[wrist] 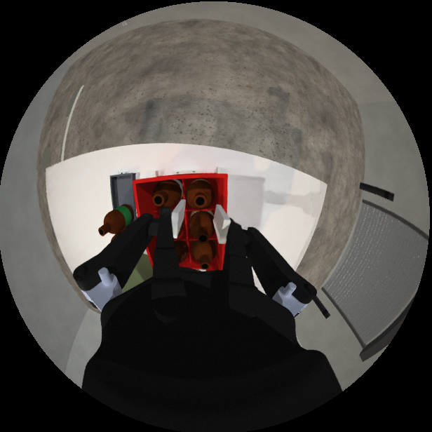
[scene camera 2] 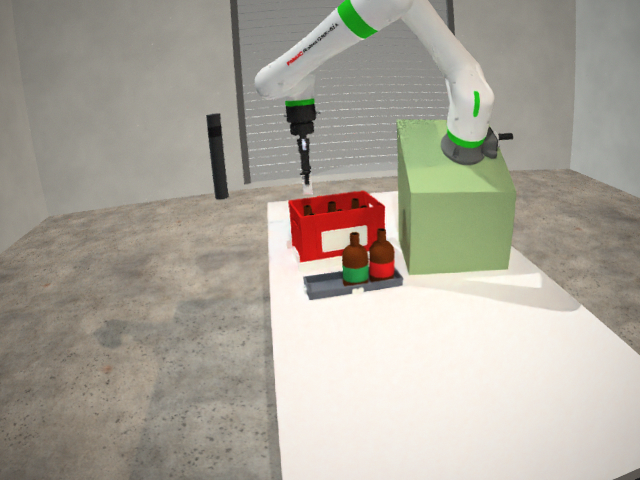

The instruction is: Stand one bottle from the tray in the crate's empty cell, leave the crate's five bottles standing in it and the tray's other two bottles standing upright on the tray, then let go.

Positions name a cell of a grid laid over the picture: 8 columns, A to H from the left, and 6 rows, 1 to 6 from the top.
Scene:
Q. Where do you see a red-labelled bottle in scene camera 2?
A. E4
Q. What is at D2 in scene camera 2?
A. My gripper.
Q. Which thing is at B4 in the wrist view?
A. My gripper.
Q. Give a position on a cream-labelled bottle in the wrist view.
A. D3

